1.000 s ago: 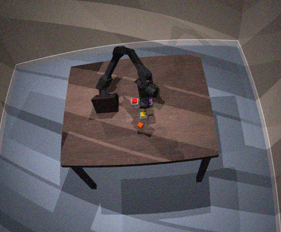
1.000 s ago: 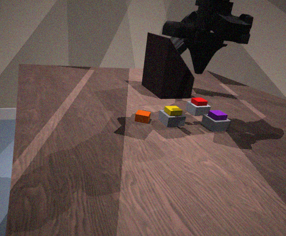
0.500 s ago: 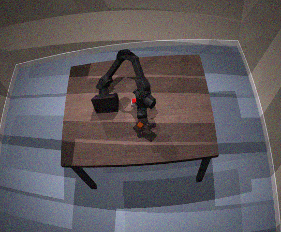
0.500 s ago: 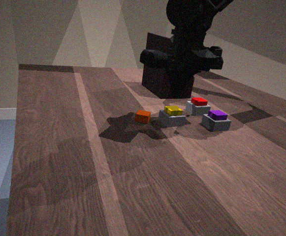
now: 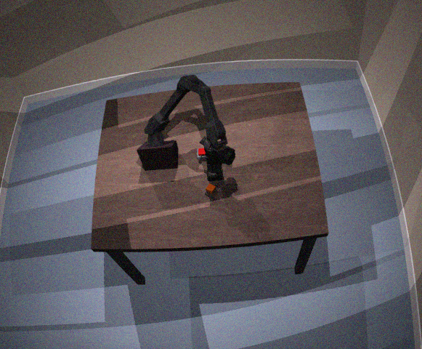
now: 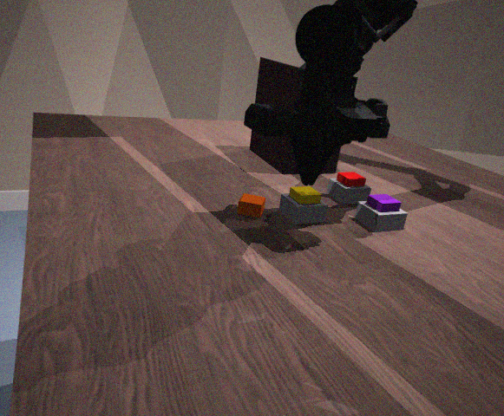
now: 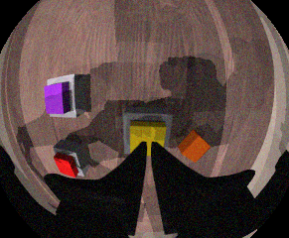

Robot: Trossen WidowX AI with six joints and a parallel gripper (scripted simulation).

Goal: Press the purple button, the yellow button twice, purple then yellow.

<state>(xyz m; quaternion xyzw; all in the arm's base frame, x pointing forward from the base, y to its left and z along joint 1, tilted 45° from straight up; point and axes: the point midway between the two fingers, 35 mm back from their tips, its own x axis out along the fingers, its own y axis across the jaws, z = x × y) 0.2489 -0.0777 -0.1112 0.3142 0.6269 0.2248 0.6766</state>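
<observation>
Now: gripper tip 50 mm short of the purple button, 100 mm to the right of it and 20 mm above it. From my gripper tip the other things lie so: red button: 50 mm behind, 120 mm to the left, 20 mm below; then orange block: 30 mm behind, 60 mm to the right, 40 mm below; then yellow button: 20 mm below.
</observation>
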